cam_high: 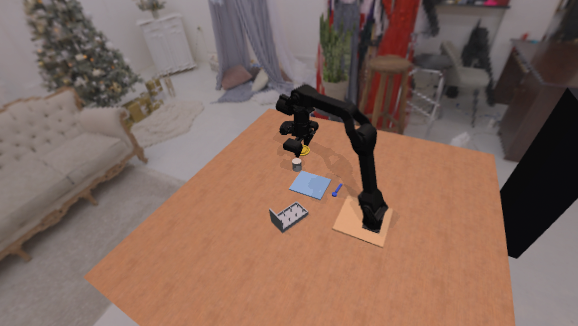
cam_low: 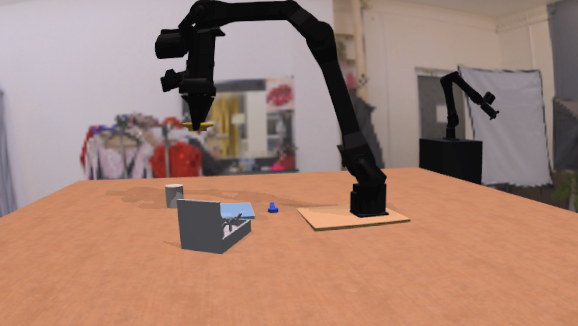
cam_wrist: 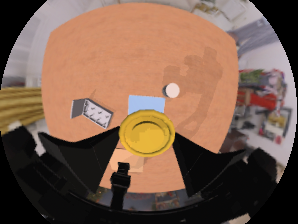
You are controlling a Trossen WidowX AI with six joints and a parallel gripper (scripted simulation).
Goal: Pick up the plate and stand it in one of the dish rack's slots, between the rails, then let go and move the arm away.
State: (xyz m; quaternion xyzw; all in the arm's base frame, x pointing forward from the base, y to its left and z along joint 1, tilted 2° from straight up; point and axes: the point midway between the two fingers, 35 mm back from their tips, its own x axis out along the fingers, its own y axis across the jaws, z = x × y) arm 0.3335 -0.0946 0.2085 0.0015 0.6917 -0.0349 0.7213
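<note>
The grey dish rack lies 3 cm behind my gripper tip, 20 cm to the left of it and 15 cm below it. The rest, counted from my gripper tip: grey cup: 7 cm ahead, 8 cm to the right, 15 cm below; blue mat: 3 cm behind, 17 cm below; yellow plate: 1 cm above.
</note>
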